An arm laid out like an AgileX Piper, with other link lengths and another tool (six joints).
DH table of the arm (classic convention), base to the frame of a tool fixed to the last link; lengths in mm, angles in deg. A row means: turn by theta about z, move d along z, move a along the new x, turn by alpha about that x. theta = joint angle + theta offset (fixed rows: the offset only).
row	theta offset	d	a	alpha
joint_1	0	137.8	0	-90
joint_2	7.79	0	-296.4	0
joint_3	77.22	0	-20.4	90
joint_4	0	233.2	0	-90
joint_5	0	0	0	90
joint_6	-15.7	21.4	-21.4	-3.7
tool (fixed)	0	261.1	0	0
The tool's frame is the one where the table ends.
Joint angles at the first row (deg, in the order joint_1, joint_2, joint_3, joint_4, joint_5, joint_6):
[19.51 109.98 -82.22 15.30 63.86 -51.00]
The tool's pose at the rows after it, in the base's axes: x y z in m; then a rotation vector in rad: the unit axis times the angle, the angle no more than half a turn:
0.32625 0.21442 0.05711 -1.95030 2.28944 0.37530
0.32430 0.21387 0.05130 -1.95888 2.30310 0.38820
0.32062 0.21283 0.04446 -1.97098 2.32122 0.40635
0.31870 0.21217 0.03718 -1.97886 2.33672 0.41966
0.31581 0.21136 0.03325 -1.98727 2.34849 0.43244
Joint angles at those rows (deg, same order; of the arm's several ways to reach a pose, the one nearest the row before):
[19.51 110.71 -82.26 15.44 63.17 -51.78]
[19.51 111.64 -82.35 15.44 63.42 -51.78]
[19.51 112.69 -82.35 15.44 63.86 -51.78]
[19.51 113.81 -82.35 15.44 63.89 -51.78]
[19.51 114.44 -82.35 15.44 64.27 -51.78]

